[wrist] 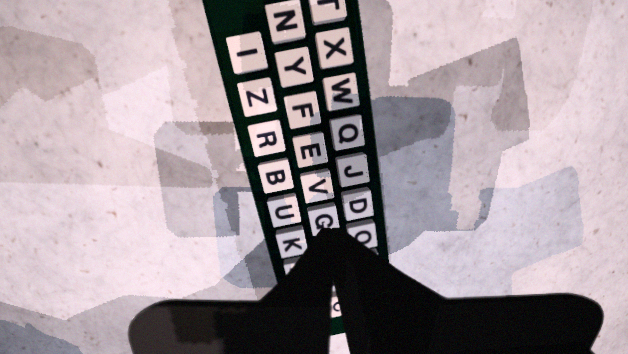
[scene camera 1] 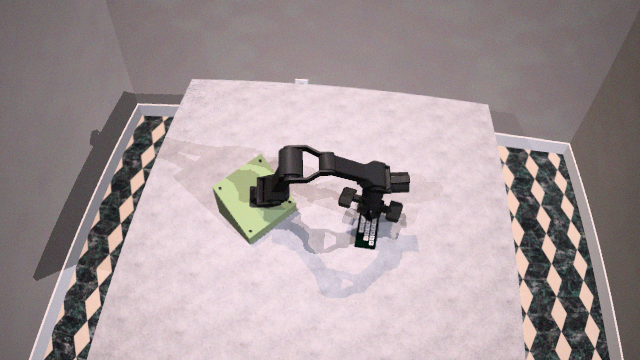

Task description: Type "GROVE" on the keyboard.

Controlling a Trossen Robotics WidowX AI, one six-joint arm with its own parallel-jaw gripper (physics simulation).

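Frame: origin at the arm's base, x ahead, y left, z up, level; metres.
Where they show: gripper, fingertip midpoint: [wrist: 330,237] [scene camera 1: 369,219]; arm's base at its link origin: [scene camera 1: 259,197].
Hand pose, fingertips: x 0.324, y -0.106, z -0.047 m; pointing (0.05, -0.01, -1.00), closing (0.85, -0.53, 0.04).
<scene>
Each offset is from my fingertips to the top centre of the thing. Level surfaces: height alone.
The keyboard @[dx +0.003, dy +0.012, dz -0.019 m] [scene camera 1: 359,243] [wrist: 224,30] is a narrow dark green board with white letter keys, lying on the table. My gripper [scene camera 1: 370,218] [wrist: 330,237] is shut and empty, pointing down over the keyboard. In the wrist view its tips overlap the lower part of the G key @[dx -0.001, dy -0.001, dz -0.019 m] [wrist: 322,218]. The V key @[dx +0.005, dy +0.016, dz -0.019 m] [wrist: 317,186], E key @[dx +0.011, dy +0.033, dz -0.019 m] [wrist: 310,150] and R key @[dx -0.003, dy +0.048, dz -0.019 m] [wrist: 266,138] show in full beyond the tips. The O key @[dx +0.011, dy -0.020, dz -0.019 m] [wrist: 361,235] shows beside the tips, partly covered. The fingers hide several keys at the near end. Whether the tips touch a key I cannot tell.
The arm stands on a light green sloped block [scene camera 1: 235,202] left of the keyboard. The pale table @[dz -0.035 m] [scene camera 1: 300,320] has shadows of the arm around the keyboard. A patterned floor [scene camera 1: 555,240] lies beyond the table's side edges.
</scene>
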